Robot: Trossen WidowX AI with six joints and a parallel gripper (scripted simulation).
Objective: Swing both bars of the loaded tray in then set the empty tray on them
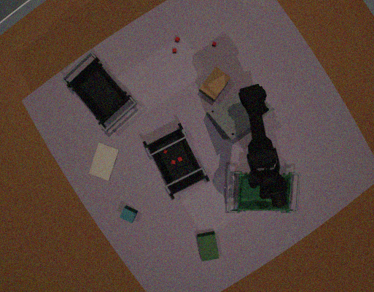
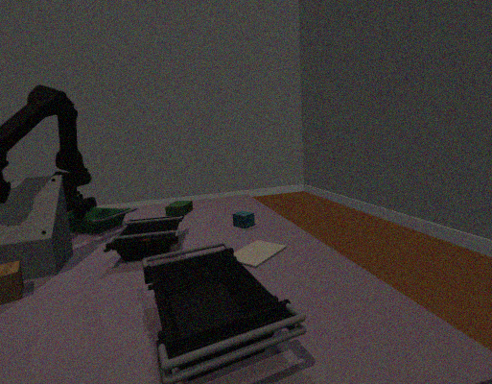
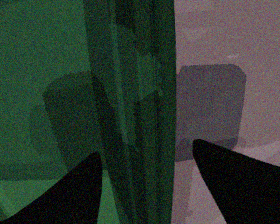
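Now: gripper tip 60 mm to the right of the green tray, 50 mm short of it and 30 mm below it. Also, from my gripper tip: teal cube: 600 mm ahead, 200 mm to the right, 10 mm above; tan box: 450 mm to the right, 40 mm behind, 20 mm above; green block: 390 mm ahead, 130 mm to the left, 10 mm above.
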